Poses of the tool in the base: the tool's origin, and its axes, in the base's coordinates. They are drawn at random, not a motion.
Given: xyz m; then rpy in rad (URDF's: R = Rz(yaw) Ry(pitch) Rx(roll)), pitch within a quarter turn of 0, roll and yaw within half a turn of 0.
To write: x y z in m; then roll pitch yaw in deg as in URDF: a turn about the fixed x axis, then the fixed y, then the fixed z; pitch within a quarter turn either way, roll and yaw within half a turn. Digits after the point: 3 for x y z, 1 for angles.
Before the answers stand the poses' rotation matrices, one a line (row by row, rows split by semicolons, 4 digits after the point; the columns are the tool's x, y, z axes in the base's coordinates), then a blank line. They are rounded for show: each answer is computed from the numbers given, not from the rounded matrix.
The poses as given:
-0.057 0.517 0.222 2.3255 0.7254 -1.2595
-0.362 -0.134 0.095 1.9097 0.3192 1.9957
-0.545 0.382 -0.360 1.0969 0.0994 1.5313
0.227 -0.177 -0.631 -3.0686 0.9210 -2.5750
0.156 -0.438 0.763 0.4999 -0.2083 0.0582
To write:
0.2292 -0.5041 -0.8327; -0.7123 -0.6699 0.2095; -0.6634 0.5451 -0.5126
-0.3914 0.1809 0.9023; 0.8651 0.4067 0.2937; -0.3138 0.8955 -0.3157
0.0393 -0.4525 0.8909; 0.9943 0.1063 0.0101; -0.0992 0.8854 0.4541
-0.5105 -0.4863 0.7091; -0.3248 0.8727 0.3647; -0.7962 -0.0441 -0.6034
0.9767 -0.1500 -0.1533; 0.0569 0.8704 -0.4891; 0.2068 0.4690 0.8587

-0.057 0.517 0.222 133.2 41.6 -72.2
-0.362 -0.134 0.095 109.4 18.3 114.3
-0.545 0.382 -0.360 62.8 5.7 87.7
0.227 -0.177 -0.631 -175.8 52.8 -147.5
0.156 -0.438 0.763 28.6 -11.9 3.3

